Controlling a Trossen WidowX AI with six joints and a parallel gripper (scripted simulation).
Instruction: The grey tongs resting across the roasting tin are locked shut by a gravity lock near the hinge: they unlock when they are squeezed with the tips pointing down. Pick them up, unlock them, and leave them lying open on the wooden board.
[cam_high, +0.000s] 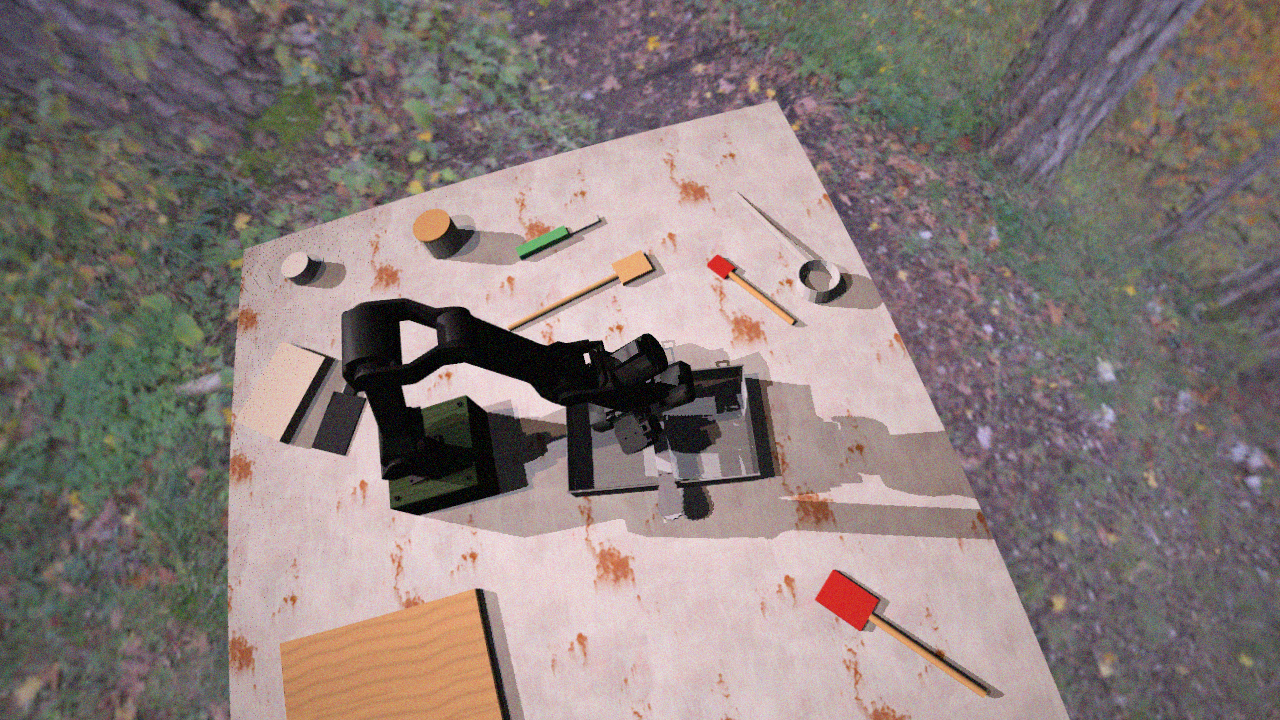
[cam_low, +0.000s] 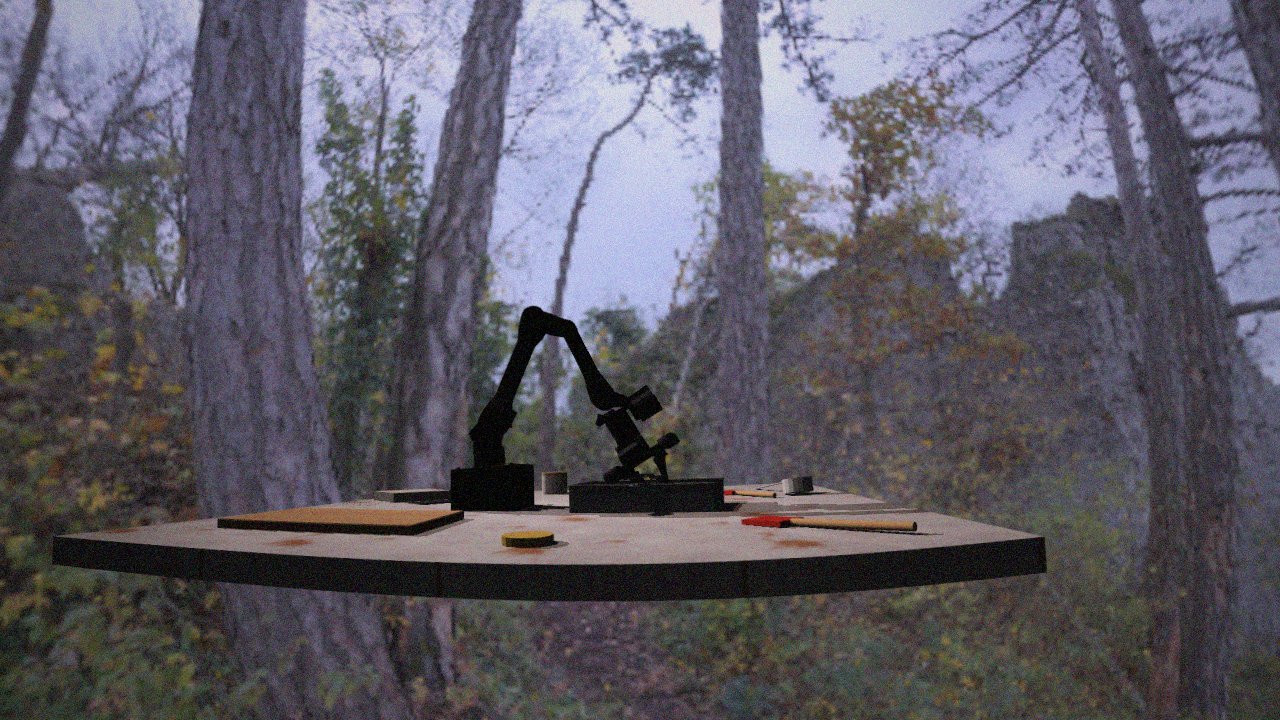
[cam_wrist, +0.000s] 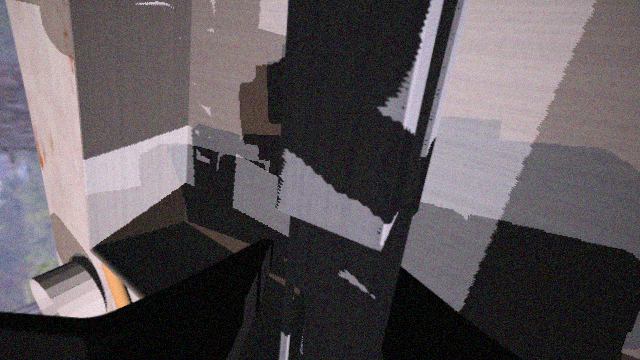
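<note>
Right now the roasting tin is 3 cm to the right of my gripper tip and 3 cm behind it. Also, from my gripper tip: black spatula 54 cm behind, 29 cm to the left, 3 cm below; yellow disc 48 cm to the right, 22 cm behind, 2 cm below; large red spatula 45 cm to the right, 18 cm ahead, 3 cm below.
</note>
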